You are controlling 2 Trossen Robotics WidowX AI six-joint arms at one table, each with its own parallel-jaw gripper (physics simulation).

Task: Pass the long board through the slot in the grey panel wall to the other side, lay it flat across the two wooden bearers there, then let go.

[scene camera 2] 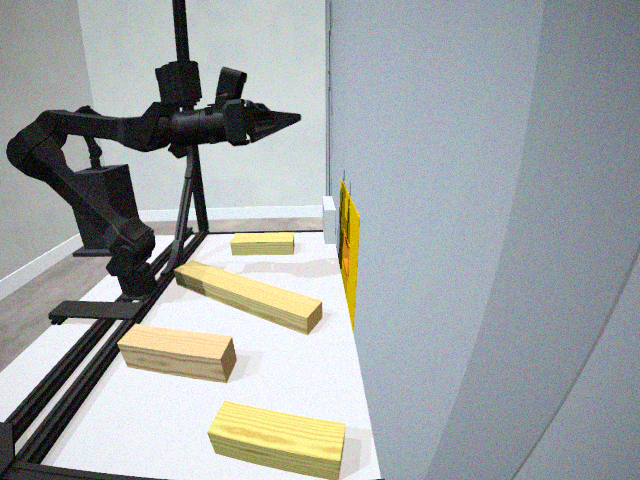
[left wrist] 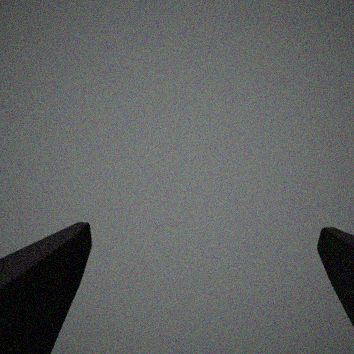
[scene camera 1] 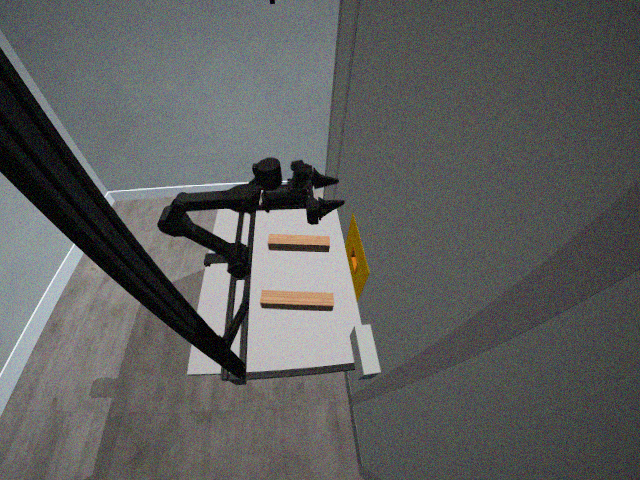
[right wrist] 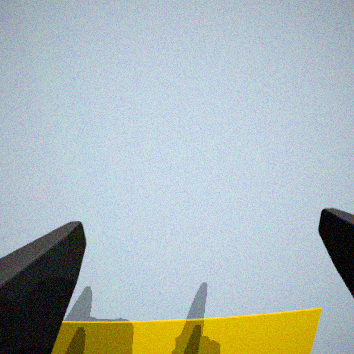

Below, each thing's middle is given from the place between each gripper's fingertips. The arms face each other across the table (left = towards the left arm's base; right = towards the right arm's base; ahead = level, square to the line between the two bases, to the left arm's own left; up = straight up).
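Labels:
My left gripper: well past the grey block (scene camera 1: 366, 362), well above it and some way to the left of it.
My right hand: well above the grey block, a good way to the right of it and well past it.

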